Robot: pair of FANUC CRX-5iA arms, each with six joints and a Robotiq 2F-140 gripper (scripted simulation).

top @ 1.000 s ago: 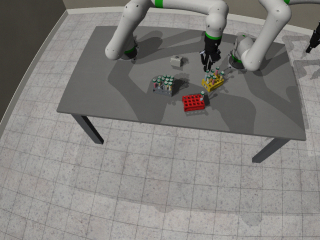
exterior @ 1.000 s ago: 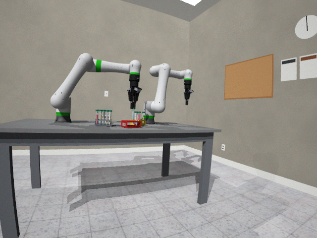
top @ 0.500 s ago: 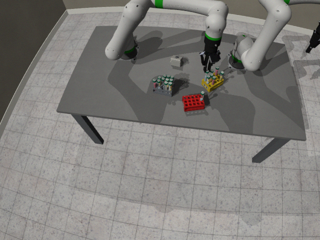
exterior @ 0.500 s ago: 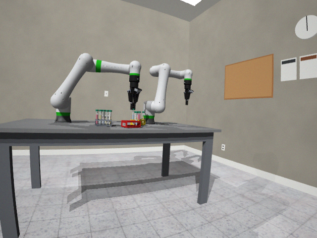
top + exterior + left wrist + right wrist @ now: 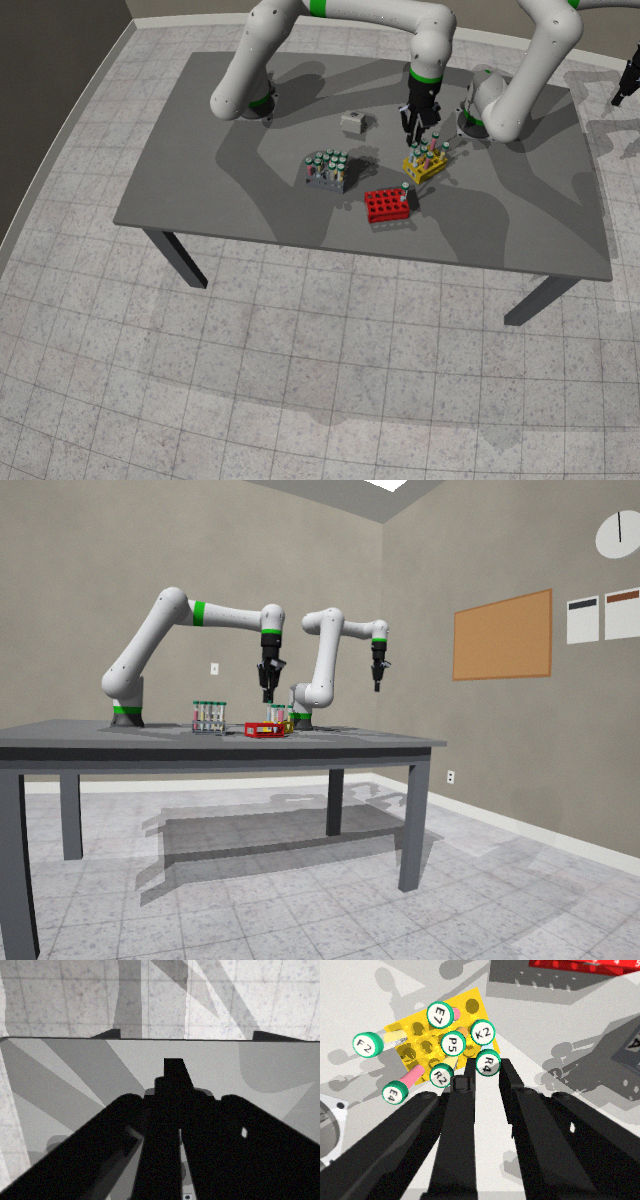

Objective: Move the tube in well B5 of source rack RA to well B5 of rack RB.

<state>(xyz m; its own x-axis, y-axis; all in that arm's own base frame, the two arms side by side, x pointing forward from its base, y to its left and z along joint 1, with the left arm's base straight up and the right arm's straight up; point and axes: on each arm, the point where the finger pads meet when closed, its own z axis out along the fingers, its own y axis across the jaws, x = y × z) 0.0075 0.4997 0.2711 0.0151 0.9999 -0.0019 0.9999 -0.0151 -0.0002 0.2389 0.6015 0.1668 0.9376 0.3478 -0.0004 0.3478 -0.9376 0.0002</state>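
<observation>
My right hand is 8 cm above the green-capped tube marked r4 and 1 cm short of it. Also, from my right hand: green-capped tube marked h1: 17 cm ahead, 10 cm below, 2 cm to the right; yellow rack RB: 14 cm below, 6 cm to the left; green-capped tube marked k2: 10 cm below, 3 cm ahead, 2 cm to the left.
</observation>
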